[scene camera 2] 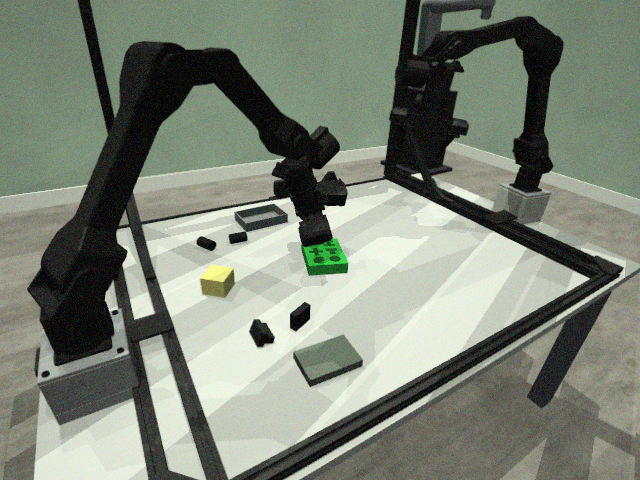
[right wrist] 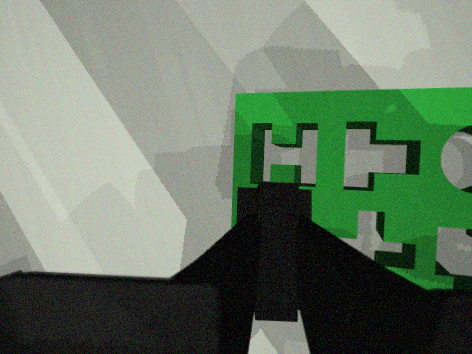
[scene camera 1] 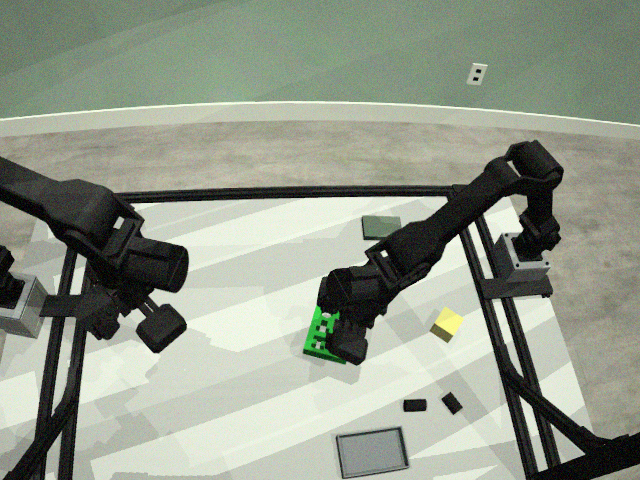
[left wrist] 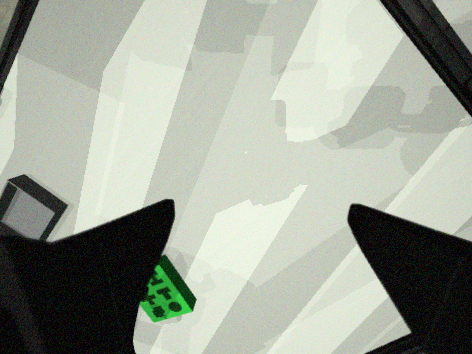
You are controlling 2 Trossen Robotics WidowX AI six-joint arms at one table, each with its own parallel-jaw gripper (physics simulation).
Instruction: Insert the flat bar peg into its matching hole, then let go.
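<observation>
The green board point(scene camera 1: 309, 344) point(scene camera 2: 327, 268) point(left wrist: 183, 312) point(right wrist: 330, 110) lies flat on the table. It has H, T, plus and round holes. My right gripper point(scene camera 1: 347, 343) point(scene camera 2: 315, 230) point(right wrist: 274, 227) is shut on the flat bar peg point(right wrist: 277, 270), a black bar upright between its fingers. The fingertips are at the board's corner, beside the H hole in the right wrist view. The peg's lower end and the hole under it are hidden, so I cannot tell whether it is inside. My left gripper point(scene camera 1: 131, 325) point(scene camera 2: 429, 121) point(left wrist: 260, 209) is open and empty, high above the table.
Black pegs point(scene camera 1: 414, 405) point(scene camera 1: 451, 403) point(scene camera 2: 206, 243) point(scene camera 2: 237, 237) lie near the grey tray point(scene camera 2: 258, 224). Two more black pegs point(scene camera 2: 261, 332) point(scene camera 2: 299, 316) stand near the grey-green slab point(scene camera 1: 381, 227) point(scene camera 2: 326, 359). A yellow block point(scene camera 1: 449, 321) point(scene camera 2: 217, 281) sits toward the right arm's base.
</observation>
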